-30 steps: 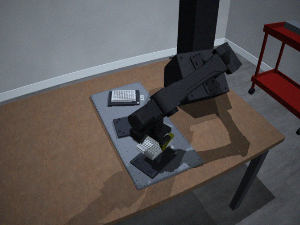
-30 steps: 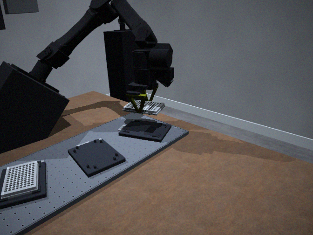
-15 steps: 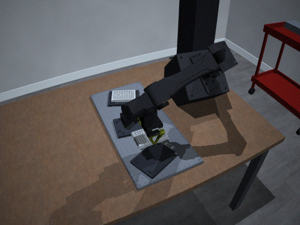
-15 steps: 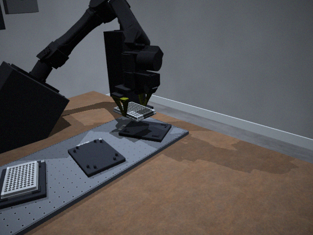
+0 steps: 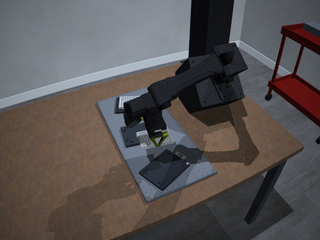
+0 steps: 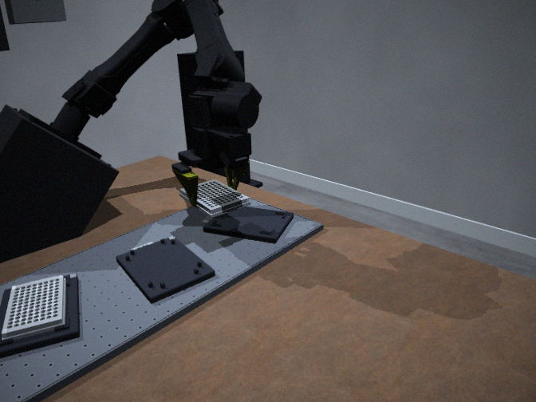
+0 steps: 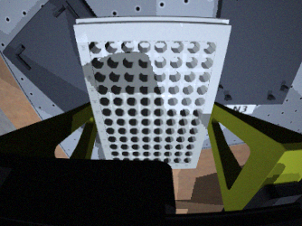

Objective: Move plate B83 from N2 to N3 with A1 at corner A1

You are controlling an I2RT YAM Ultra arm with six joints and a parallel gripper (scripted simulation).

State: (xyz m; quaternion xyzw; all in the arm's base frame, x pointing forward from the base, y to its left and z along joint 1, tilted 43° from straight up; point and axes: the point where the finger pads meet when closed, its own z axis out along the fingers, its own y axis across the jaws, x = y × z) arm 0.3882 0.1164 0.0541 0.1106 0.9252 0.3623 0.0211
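Right now my hand is 130 mm to the left of the landing nest N3 and 90 mm above it. Also, from my hand: dark nest N2: 90 mm to the left, 90 mm below; N2 label: 90 mm behind, 50 mm to the left, 100 mm below.
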